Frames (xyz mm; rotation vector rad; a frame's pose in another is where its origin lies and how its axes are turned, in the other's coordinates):
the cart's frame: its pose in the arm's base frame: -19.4 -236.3 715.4 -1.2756 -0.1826 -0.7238
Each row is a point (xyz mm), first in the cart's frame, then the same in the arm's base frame.
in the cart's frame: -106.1 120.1 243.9
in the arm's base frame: 32.8 41.0 640.7
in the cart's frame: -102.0 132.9 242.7
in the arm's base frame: 43.1 39.6 632.1
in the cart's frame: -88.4 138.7 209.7
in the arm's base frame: 48.3 4.8 624.1
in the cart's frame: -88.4 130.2 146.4
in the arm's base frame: 26.9 -54.0 611.3
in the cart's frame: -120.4 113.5 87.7
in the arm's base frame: -22.8 -97.0 590.3
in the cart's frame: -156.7 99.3 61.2
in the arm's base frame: -65.9 -108.5 575.1
